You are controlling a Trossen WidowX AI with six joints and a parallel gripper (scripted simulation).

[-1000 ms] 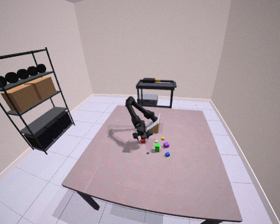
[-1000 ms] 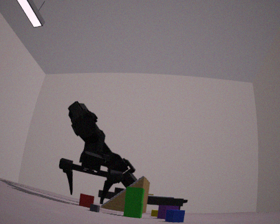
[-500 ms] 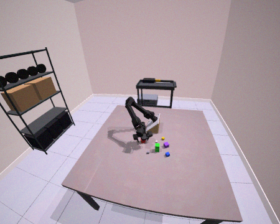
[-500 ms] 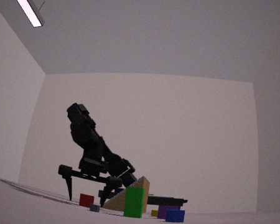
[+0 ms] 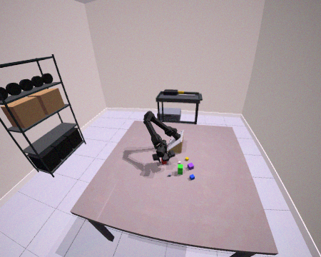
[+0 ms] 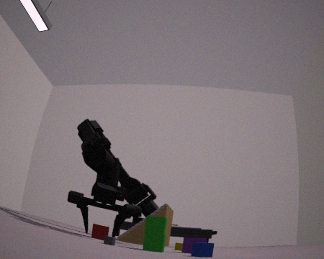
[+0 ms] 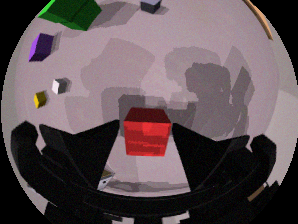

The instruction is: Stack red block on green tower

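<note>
The small grey block is 140 mm ahead of my gripper tip and 50 mm to the left of it. From my gripper tip the other things lie so: purple block (230 mm to the left, 60 mm ahead, 10 mm above); red block (10 mm above); small yellow block (210 mm to the left, 40 mm behind).
</note>
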